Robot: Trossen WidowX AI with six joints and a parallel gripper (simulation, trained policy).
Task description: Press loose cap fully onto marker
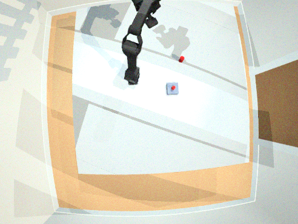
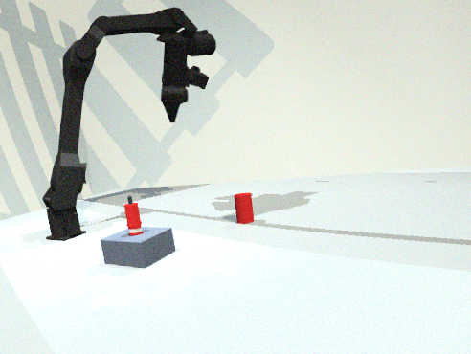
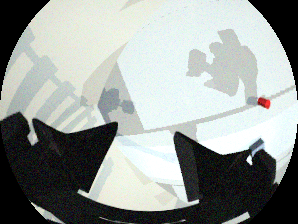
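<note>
My gripper tip is 26 cm short of the red cap, 21 cm to the left of it and 19 cm above it. The rest, counted from my gripper tip: grey holder block 42 cm to the right, 20 cm below, 18 cm ahead.
</note>
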